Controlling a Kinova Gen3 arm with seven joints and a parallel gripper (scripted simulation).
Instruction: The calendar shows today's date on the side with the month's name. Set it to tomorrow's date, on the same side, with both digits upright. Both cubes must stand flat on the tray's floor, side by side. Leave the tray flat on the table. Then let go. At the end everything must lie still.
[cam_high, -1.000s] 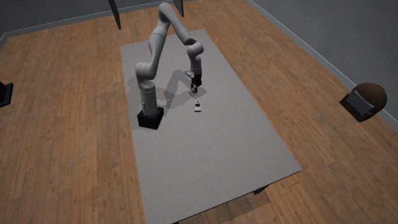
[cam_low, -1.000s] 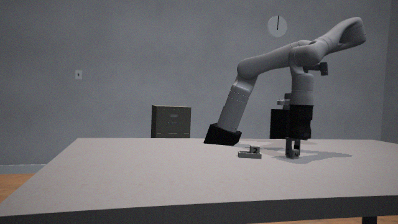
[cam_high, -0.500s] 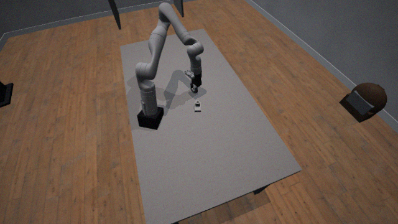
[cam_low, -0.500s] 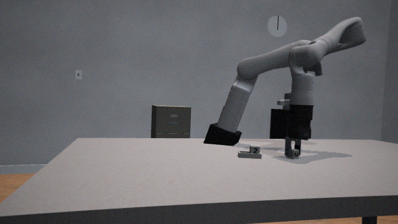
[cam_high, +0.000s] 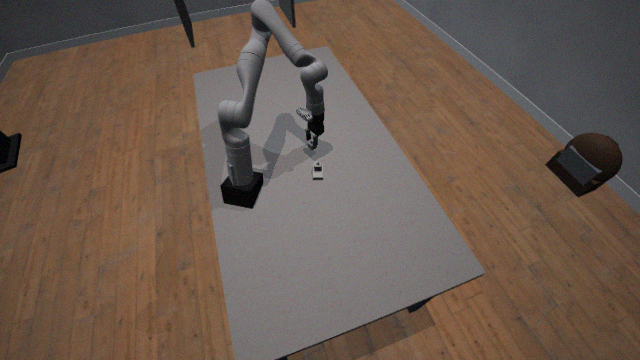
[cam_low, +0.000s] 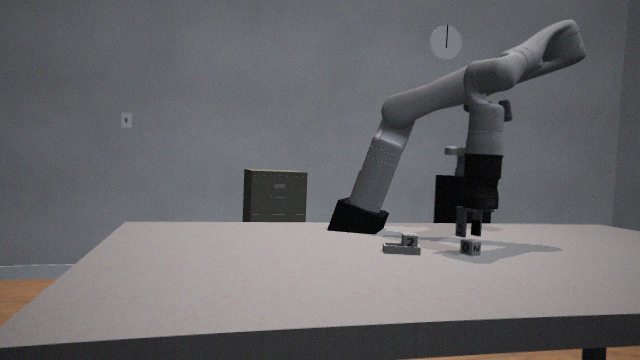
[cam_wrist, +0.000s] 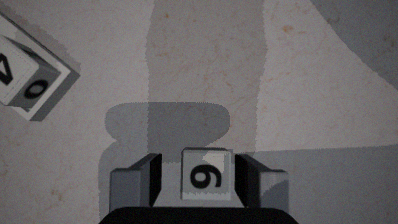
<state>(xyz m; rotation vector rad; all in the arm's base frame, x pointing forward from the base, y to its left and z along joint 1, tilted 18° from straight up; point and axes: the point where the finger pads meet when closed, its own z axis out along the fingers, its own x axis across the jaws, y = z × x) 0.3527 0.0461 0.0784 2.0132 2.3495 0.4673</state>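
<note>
Right now the digit cube is 40 mm below my hand and 10 mm to the left of it. Round my hand: calendar tray: 140 mm to the right, 50 mm below, 50 mm behind.
</note>
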